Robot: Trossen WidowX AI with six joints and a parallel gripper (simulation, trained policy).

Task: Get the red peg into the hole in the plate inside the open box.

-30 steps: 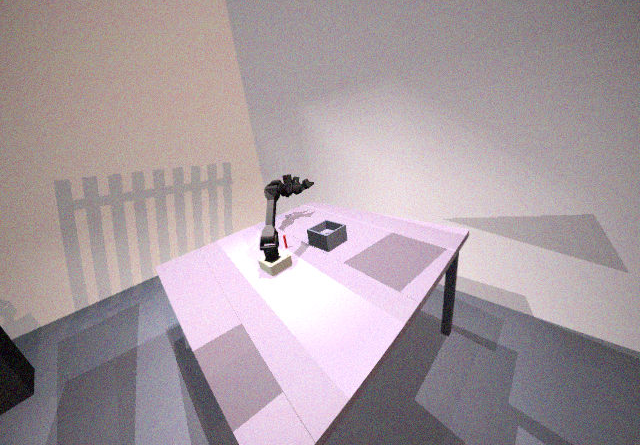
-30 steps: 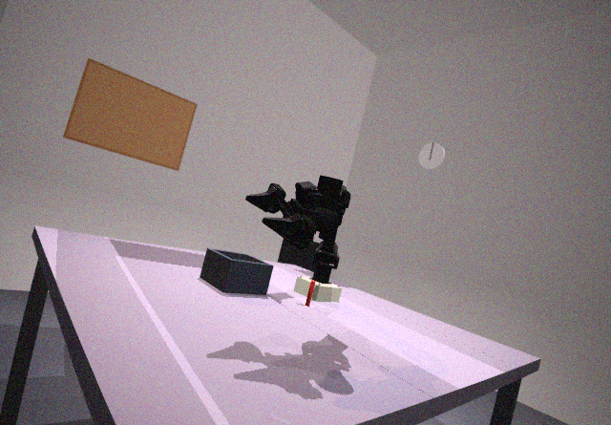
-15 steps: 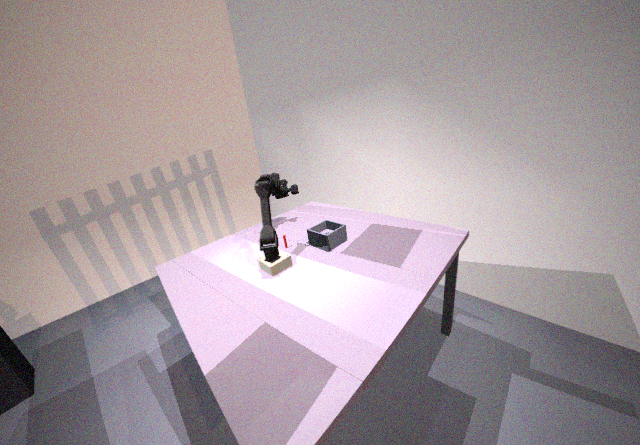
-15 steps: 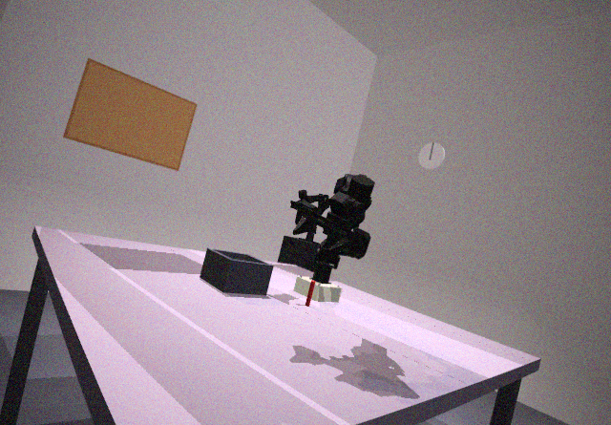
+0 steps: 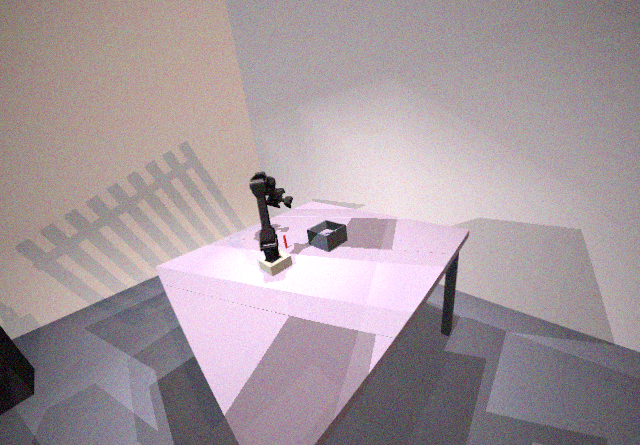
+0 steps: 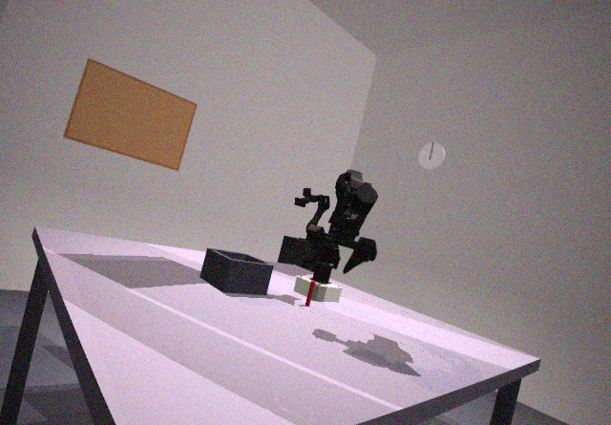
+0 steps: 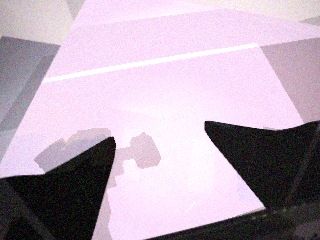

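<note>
The red peg is 210 mm behind my gripper tip, 170 mm to the right of it and 120 mm below it. The rest, counted from my gripper tip: dark grey box 370 mm to the right, 130 mm below, 60 mm behind; then light plate 370 mm to the right, 110 mm below, 60 mm behind.
</note>
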